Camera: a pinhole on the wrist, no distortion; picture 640 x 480 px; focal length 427.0 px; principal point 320.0 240.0 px. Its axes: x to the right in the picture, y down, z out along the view. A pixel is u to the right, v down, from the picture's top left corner.
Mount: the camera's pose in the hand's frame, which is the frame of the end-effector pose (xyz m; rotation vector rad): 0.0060 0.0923 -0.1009 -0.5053 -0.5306 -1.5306
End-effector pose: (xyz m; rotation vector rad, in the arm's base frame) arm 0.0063 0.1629 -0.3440 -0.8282 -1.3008 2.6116
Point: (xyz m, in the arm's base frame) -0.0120 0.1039 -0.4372
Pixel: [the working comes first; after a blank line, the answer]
In the camera's frame: 0.0540 0.0317 0.0925

569.3 386.2
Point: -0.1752 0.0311 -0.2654
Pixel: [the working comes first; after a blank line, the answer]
In the camera's frame: 0.2729 0.0798 0.1984

outside the picture
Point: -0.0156 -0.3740 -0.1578
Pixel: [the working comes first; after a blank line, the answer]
In the camera's frame: 0.2847 -0.2303 0.5222

552.8 51.7
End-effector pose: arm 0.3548 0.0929 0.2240 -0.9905 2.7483 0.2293
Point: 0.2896 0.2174 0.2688
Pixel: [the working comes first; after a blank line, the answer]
In the camera's frame: 0.0094 -0.0432 0.0890

365.0 32.6
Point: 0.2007 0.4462 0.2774
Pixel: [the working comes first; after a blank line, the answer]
In the camera's frame: -0.1548 -0.1212 0.2543

60.1 36.4
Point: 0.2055 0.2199 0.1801
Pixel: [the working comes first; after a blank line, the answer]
In the camera's frame: 0.0135 0.0414 0.1772

352.6 339.7
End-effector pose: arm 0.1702 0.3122 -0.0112 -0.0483 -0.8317 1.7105
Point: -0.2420 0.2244 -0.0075
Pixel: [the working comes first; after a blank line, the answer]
In the camera's frame: -0.0017 0.0567 0.4175

318.3 297.9
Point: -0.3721 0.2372 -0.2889
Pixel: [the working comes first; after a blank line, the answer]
In the camera's frame: -0.3036 -0.0054 0.4528

33.6 234.9
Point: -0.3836 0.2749 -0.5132
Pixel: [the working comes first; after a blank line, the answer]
In the camera's frame: -0.5152 -0.0610 0.3893

outside the picture
